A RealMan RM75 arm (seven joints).
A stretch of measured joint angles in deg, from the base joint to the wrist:
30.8, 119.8, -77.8, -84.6, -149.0, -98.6, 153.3
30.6, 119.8, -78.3, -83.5, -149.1, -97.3, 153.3
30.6, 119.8, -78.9, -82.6, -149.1, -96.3, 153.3
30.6, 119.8, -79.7, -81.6, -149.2, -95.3, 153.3
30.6, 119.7, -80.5, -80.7, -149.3, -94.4, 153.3
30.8, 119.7, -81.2, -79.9, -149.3, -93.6, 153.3
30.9, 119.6, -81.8, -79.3, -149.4, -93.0, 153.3
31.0, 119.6, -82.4, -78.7, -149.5, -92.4, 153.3
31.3, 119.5, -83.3, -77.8, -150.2, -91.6, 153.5
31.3, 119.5, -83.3, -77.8, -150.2, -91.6, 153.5
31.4, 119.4, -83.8, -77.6, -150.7, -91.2, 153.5
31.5, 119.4, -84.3, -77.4, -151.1, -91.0, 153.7
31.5, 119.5, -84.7, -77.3, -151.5, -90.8, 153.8
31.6, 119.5, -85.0, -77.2, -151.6, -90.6, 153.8
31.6, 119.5, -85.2, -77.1, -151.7, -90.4, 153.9
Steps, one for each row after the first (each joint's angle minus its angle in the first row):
-0.2, 0.0, -0.5, 1.1, -0.1, 1.3, 0.0
-0.2, 0.0, -1.1, 2.0, -0.1, 2.3, 0.0
-0.2, 0.0, -1.9, 3.0, -0.2, 3.3, 0.0
-0.2, -0.1, -2.7, 3.9, -0.3, 4.2, 0.0
0.0, -0.1, -3.4, 4.7, -0.3, 5.0, 0.0
0.1, -0.2, -4.0, 5.3, -0.4, 5.6, 0.0
0.2, -0.2, -4.6, 5.9, -0.5, 6.2, 0.0
0.5, -0.3, -5.5, 6.8, -1.2, 7.0, 0.2
0.5, -0.3, -5.5, 6.8, -1.2, 7.0, 0.2
0.6, -0.4, -6.0, 7.0, -1.7, 7.4, 0.2
0.7, -0.4, -6.5, 7.2, -2.1, 7.6, 0.4
0.7, -0.3, -6.9, 7.3, -2.5, 7.8, 0.5
0.8, -0.3, -7.2, 7.4, -2.6, 8.0, 0.5
0.8, -0.3, -7.4, 7.5, -2.7, 8.2, 0.6

